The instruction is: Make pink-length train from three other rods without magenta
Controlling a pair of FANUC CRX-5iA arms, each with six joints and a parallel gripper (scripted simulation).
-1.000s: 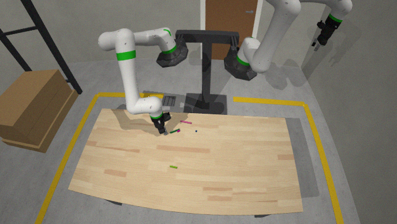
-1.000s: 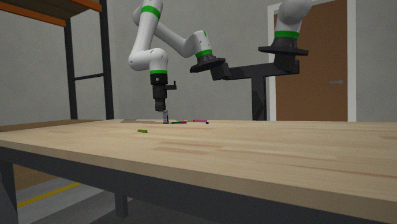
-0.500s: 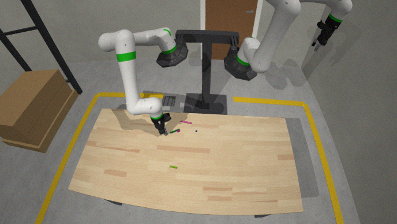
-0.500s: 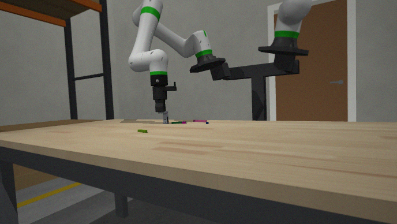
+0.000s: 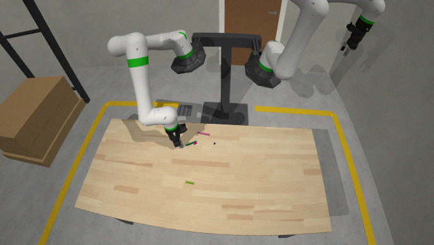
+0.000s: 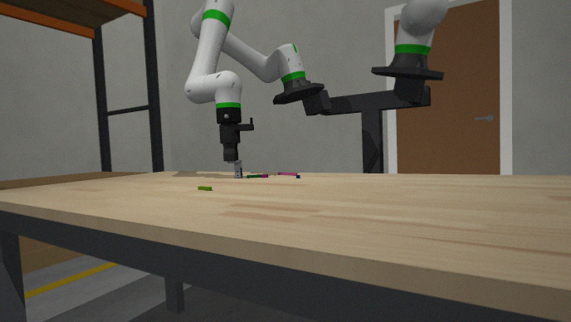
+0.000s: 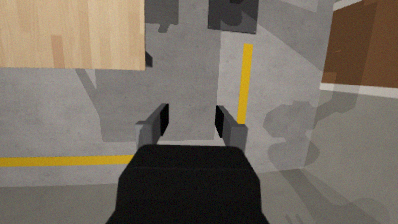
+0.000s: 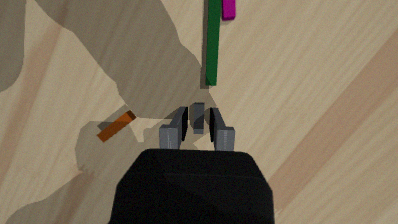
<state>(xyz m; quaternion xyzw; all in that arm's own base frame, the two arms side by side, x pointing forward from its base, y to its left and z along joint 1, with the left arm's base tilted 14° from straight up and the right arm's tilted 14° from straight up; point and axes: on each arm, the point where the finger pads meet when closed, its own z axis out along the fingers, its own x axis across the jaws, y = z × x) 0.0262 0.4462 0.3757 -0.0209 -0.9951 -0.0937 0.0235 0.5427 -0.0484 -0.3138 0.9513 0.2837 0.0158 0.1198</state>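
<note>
Right now the grey rod is 2 cm below my right hand. From my right hand the other things lie so: green rod (4 cm behind, 6 cm to the left, 2 cm below); magenta rod (5 cm behind, 9 cm to the left, 2 cm below); orange rod (5 cm behind, 6 cm to the right, 2 cm below).
</note>
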